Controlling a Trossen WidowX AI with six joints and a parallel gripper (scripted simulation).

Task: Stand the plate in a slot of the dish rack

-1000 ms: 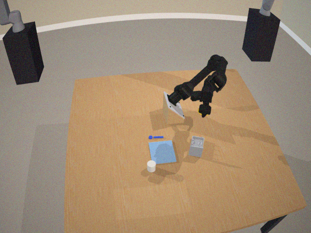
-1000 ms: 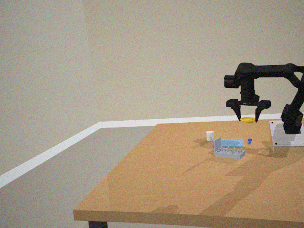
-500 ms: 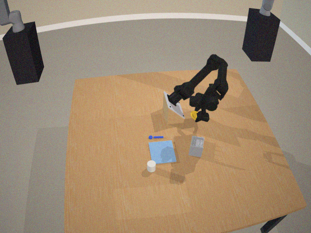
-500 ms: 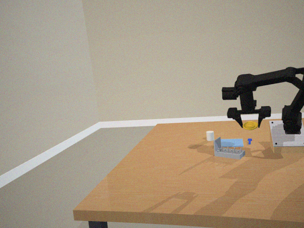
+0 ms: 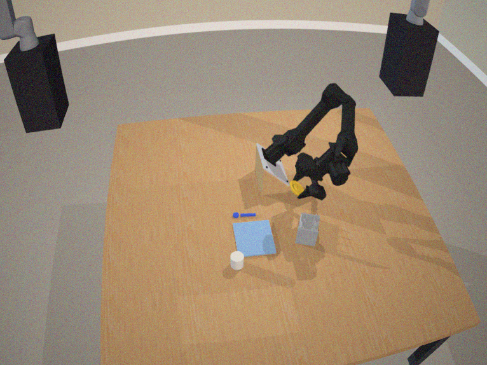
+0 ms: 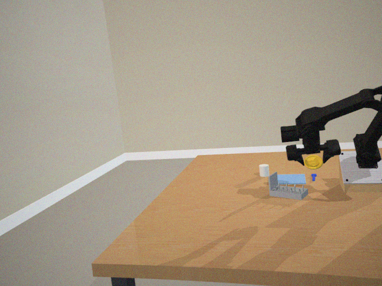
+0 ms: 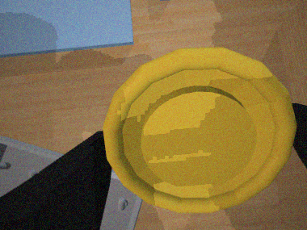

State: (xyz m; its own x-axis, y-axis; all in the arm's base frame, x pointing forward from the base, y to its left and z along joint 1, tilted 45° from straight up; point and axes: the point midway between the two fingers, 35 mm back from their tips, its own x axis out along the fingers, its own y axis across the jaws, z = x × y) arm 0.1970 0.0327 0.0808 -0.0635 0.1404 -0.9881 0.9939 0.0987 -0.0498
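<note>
My gripper tip is now 100 mm short of the grey dish rack, 90 mm above it and 40 mm to the right of it. From my gripper tip the other things lie so: light blue mat 160 mm to the right, 110 mm below, 110 mm ahead; blue spoon 190 mm to the right, 110 mm below, 10 mm behind; yellow plate 10 mm above.
</note>
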